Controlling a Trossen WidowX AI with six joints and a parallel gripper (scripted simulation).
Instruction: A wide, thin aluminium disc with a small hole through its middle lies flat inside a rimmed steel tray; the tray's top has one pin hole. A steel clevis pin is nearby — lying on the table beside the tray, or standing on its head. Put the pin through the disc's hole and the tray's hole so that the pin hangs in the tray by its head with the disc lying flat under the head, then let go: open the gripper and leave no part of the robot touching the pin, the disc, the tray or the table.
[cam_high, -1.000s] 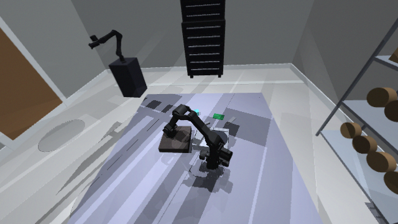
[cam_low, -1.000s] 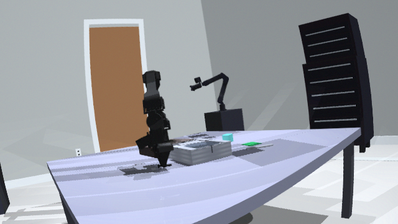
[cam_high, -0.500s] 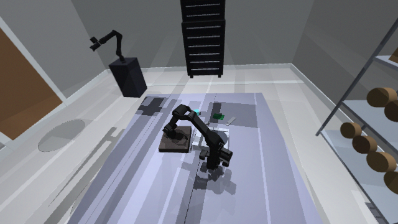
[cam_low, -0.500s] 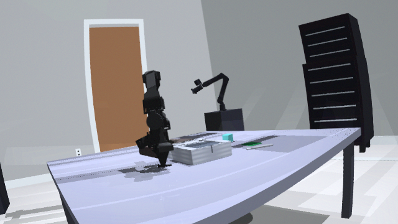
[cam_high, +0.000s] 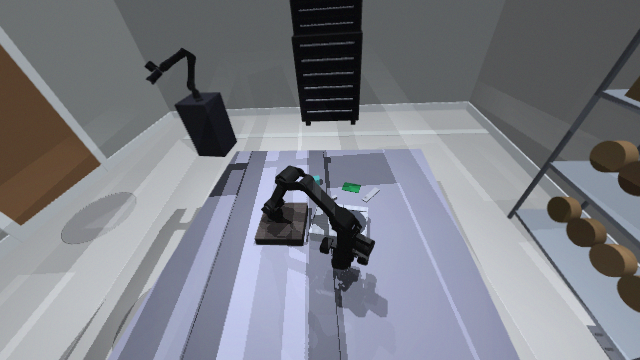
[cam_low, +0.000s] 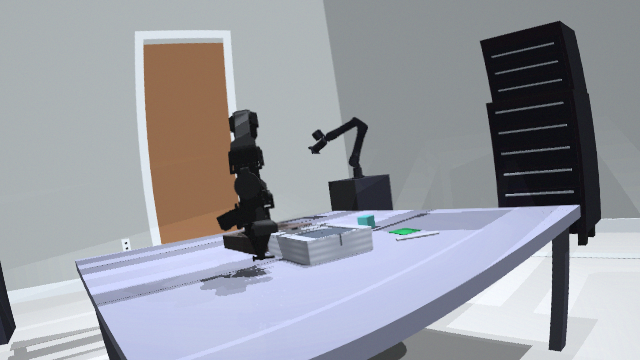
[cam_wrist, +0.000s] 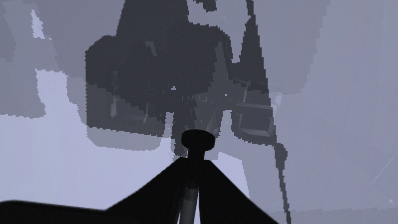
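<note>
The disc lies 180 mm to the left of my gripper tip and 30 mm above it. From my gripper tip the other things lie so: pale flat bar 110 mm ahead, 420 mm to the left, 20 mm below; then steel tray 40 mm behind, 190 mm to the left, 20 mm above; then clevis pin 10 mm to the left.
</note>
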